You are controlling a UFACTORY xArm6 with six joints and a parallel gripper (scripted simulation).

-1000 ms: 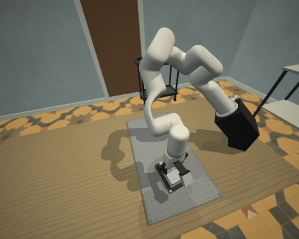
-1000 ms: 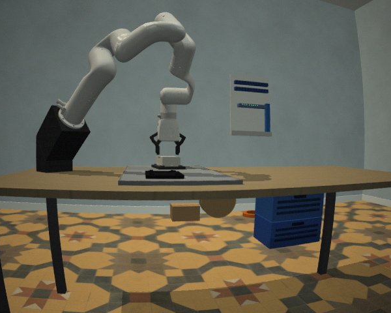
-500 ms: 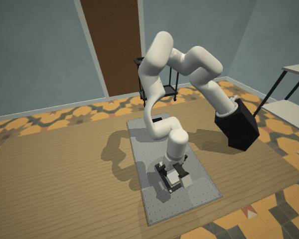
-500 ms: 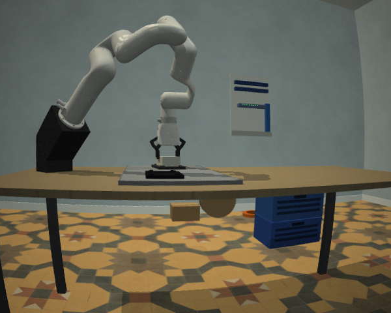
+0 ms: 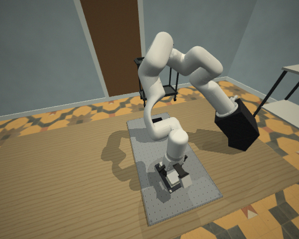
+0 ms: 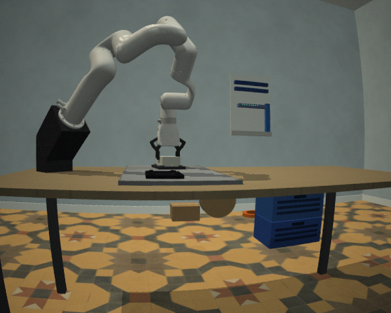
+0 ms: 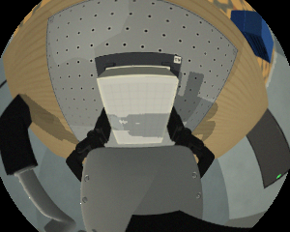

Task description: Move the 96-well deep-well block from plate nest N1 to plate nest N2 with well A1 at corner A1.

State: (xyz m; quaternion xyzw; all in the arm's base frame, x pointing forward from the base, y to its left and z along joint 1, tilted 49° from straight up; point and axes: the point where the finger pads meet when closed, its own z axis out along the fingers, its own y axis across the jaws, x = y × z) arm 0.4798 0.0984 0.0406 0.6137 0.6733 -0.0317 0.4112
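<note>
Right now my hand is 20 mm above the white deep-well block. Round my hand: white corner mark: 300 mm to the right, 80 mm behind, 40 mm below; then black plate nest N1: 40 mm below; then black plate nest N2: 350 mm to the right, 150 mm behind, 40 mm below.
</note>
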